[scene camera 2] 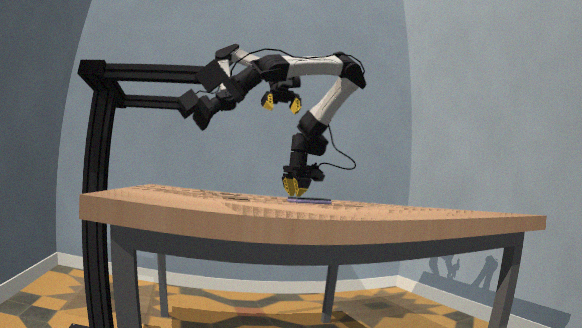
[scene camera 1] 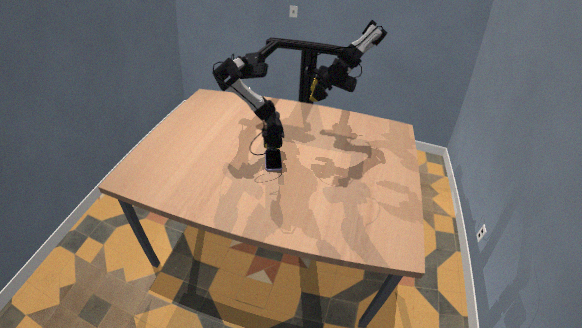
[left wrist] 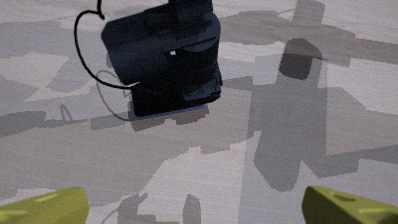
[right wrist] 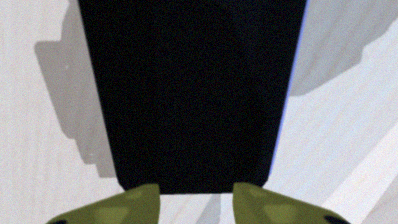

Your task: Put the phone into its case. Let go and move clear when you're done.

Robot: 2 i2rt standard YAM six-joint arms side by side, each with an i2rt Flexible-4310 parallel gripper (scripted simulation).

Labels:
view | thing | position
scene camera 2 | my right gripper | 294, 196
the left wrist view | my left gripper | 195, 197
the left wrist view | my right gripper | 199, 87
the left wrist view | black phone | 172, 100
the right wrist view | my right gripper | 196, 193
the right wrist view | black phone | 193, 103

